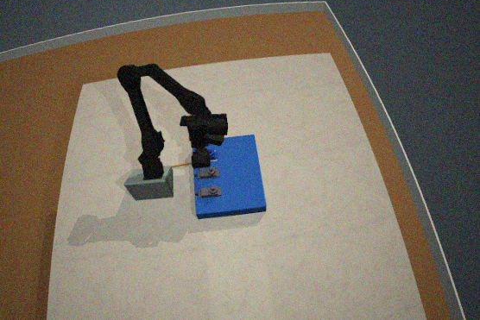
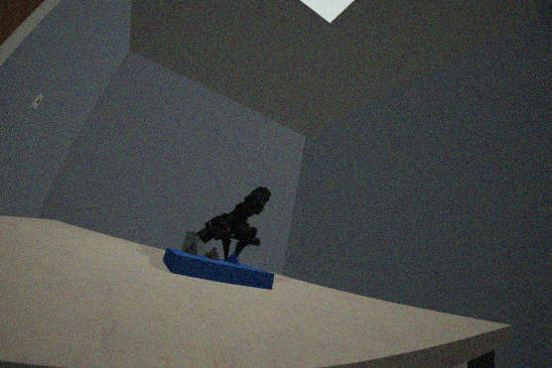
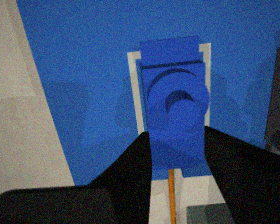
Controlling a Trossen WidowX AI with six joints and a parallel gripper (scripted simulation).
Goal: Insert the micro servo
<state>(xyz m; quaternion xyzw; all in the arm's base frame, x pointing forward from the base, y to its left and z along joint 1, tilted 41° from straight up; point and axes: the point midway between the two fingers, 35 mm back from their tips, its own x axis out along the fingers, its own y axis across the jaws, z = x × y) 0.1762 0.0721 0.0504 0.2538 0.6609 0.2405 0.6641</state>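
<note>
Right now the blue deck is 120 mm ahead of my gripper tip, 80 mm to the right of it and 30 mm below it.
</note>
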